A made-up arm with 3 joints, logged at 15 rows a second.
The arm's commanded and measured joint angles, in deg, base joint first. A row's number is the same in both.
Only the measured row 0 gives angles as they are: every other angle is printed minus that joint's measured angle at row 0.
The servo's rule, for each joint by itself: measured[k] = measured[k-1] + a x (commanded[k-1-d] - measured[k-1]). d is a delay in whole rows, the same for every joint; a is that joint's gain. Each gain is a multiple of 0.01, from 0.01 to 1. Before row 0 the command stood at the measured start. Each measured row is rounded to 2 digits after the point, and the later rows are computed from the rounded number. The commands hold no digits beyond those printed.
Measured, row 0:
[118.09, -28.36, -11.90]
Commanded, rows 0 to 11:
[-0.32, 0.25, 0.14]
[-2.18, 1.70, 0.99]
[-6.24, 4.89, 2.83]
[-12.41, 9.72, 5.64]
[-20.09, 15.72, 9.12]
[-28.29, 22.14, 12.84]
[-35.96, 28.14, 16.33]
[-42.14, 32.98, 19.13]
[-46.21, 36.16, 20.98]
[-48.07, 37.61, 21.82]
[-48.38, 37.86, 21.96]
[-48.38, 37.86, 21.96]
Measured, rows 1 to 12:
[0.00, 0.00, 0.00]
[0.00, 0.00, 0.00]
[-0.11, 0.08, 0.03]
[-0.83, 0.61, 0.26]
[-2.72, 2.02, 0.88]
[-6.11, 4.56, 2.02]
[-11.00, 8.24, 3.72]
[-17.05, 12.83, 5.91]
[-23.67, 17.88, 8.41]
[-30.13, 22.86, 10.98]
[-35.76, 27.25, 13.38]
[-40.07, 30.67, 15.41]
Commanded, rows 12 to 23:
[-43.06, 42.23, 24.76]
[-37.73, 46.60, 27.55]
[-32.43, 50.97, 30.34]
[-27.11, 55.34, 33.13]
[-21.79, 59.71, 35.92]
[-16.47, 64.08, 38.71]
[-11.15, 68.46, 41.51]
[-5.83, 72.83, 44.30]
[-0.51, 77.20, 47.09]
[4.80, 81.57, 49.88]
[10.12, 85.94, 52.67]
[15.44, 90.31, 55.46]
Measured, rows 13 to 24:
[-42.98, 33.04, 16.98]
[-44.87, 34.63, 18.18]
[-44.24, 37.14, 19.76]
[-41.96, 40.26, 21.63]
[-38.62, 43.79, 23.72]
[-34.59, 47.60, 25.98]
[-30.11, 51.60, 28.37]
[-25.34, 55.72, 30.85]
[-20.37, 59.92, 33.41]
[-15.28, 64.18, 36.02]
[-10.11, 68.48, 38.68]
[-4.89, 72.80, 41.37]

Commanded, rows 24 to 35:
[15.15, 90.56, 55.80]
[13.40, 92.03, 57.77]
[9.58, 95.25, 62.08]
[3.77, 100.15, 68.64]
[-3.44, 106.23, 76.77]
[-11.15, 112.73, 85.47]
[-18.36, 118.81, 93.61]
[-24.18, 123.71, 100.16]
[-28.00, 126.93, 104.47]
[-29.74, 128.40, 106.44]
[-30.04, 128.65, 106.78]
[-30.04, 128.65, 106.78]
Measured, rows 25 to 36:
[0.36, 77.14, 44.08]
[5.64, 81.49, 46.81]
[8.97, 84.48, 48.97]
[10.52, 86.97, 51.08]
[10.19, 89.70, 53.72]
[7.94, 93.15, 57.30]
[3.96, 97.47, 61.97]
[-1.33, 102.51, 67.61]
[-7.29, 107.89, 73.85]
[-13.20, 113.11, 80.16]
[-18.38, 117.67, 85.99]
[-22.36, 121.21, 90.90]

